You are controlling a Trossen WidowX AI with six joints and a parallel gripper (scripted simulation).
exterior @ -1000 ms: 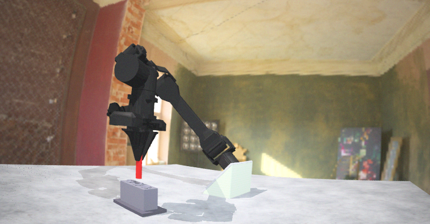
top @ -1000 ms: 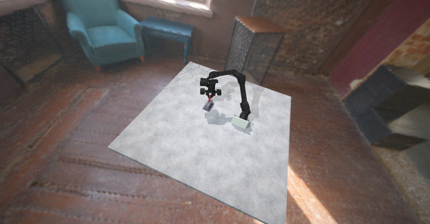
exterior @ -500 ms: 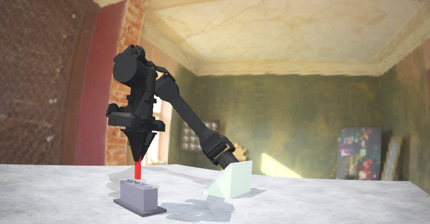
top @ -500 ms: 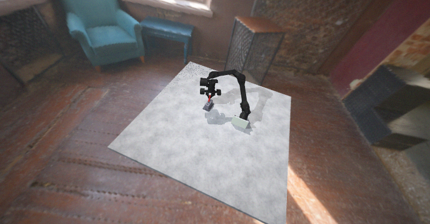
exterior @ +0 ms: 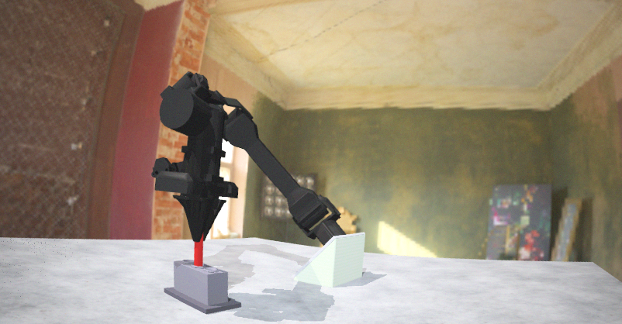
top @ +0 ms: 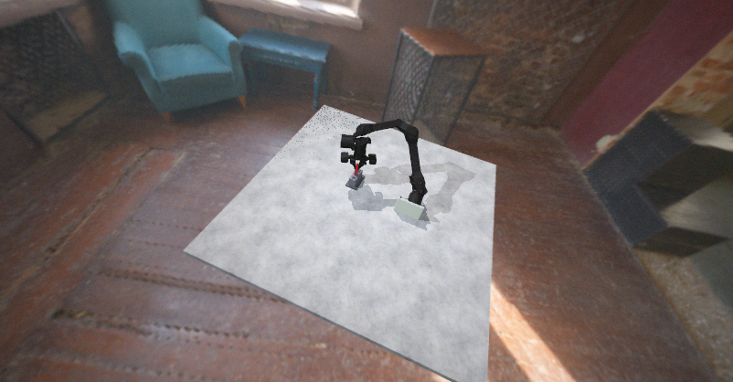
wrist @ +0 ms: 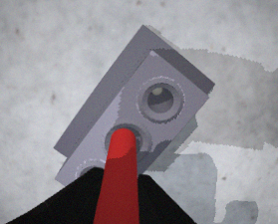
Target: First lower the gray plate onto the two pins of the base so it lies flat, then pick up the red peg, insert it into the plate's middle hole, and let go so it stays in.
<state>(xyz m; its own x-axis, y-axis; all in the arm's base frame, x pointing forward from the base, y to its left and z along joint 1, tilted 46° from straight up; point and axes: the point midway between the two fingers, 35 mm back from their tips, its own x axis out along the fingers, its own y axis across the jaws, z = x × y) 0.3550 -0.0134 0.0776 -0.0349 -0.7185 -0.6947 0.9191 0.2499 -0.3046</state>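
Now: gripper tip right at the red peg. Round my gripper tip: dark base: 90 mm below; gray plate: 50 mm below.
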